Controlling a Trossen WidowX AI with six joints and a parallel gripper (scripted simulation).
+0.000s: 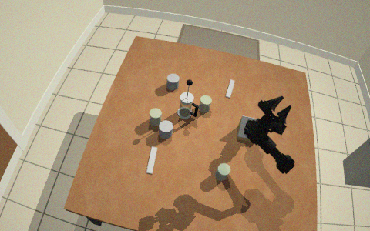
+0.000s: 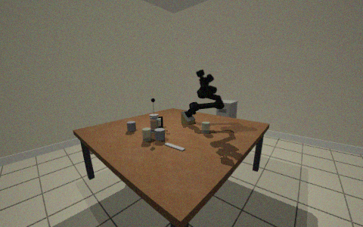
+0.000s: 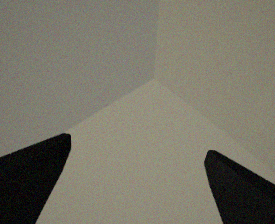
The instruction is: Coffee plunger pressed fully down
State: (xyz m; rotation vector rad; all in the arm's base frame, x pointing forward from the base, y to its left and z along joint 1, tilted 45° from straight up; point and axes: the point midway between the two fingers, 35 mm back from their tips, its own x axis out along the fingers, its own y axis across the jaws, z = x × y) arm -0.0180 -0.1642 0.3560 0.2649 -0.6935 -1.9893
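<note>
The coffee press lies 410 mm ahead of my gripper tip, 160 mm to the right of it and 340 mm below it.
</note>
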